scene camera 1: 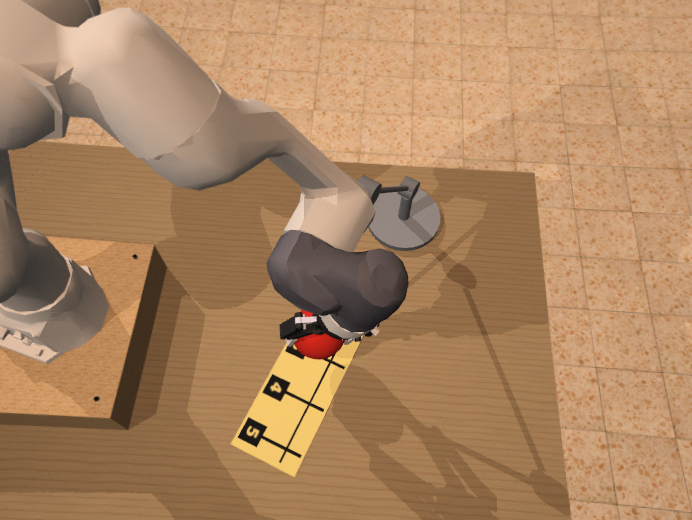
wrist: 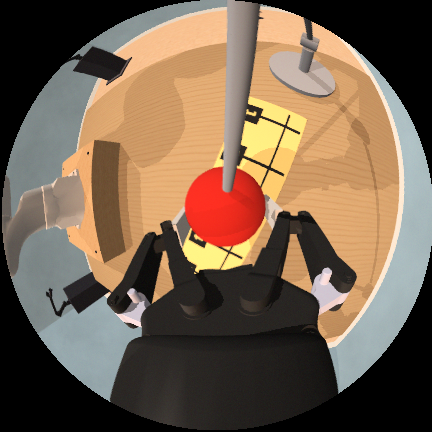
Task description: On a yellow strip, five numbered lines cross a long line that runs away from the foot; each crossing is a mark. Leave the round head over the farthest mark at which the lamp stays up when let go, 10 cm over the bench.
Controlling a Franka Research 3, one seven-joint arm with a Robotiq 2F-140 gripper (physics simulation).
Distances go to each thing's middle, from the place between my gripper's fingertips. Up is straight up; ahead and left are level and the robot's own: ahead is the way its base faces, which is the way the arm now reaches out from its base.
Now: the yellow strip (scene camera 1: 286, 414) 80 mm below my hand. The rest, counted from my hand: round grey foot (scene camera 1: 401, 224) 330 mm to the left, 120 mm ahead, 30 mm below.
